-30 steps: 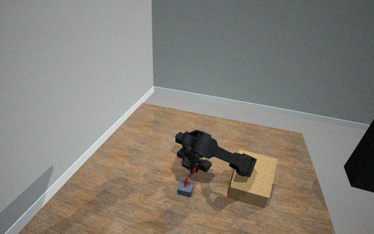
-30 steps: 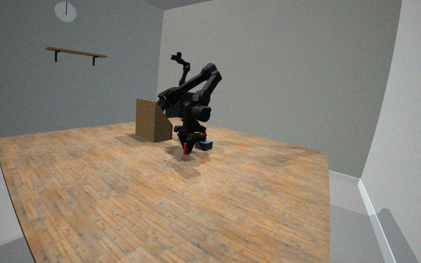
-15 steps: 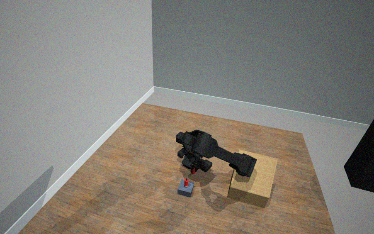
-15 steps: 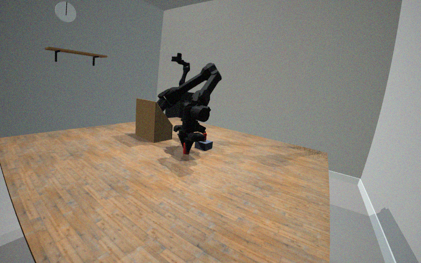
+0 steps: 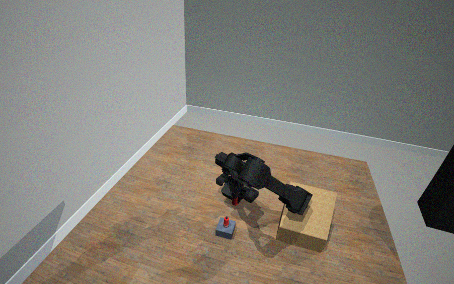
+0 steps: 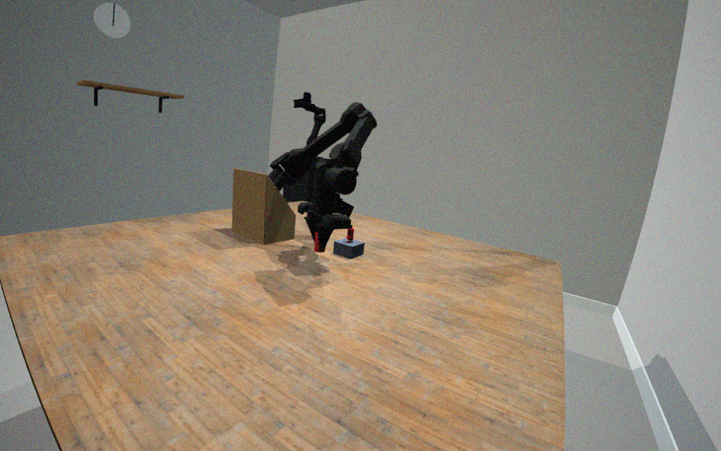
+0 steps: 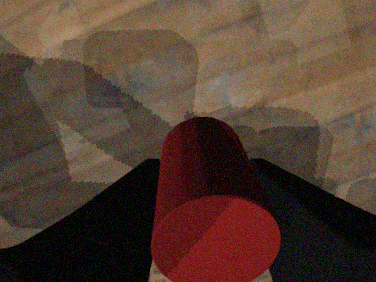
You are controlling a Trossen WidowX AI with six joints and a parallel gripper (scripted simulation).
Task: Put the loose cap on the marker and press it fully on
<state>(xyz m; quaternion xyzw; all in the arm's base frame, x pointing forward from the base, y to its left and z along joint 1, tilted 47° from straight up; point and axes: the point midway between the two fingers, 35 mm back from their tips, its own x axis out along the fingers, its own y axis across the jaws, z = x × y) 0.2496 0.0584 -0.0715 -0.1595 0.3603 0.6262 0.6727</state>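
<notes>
Now: gripper tip 13 cm to the right of the blue-grey holder block, 3 cm above it and 1 cm past it. Also, from my gripper tip: red cap (1 cm above).
</notes>
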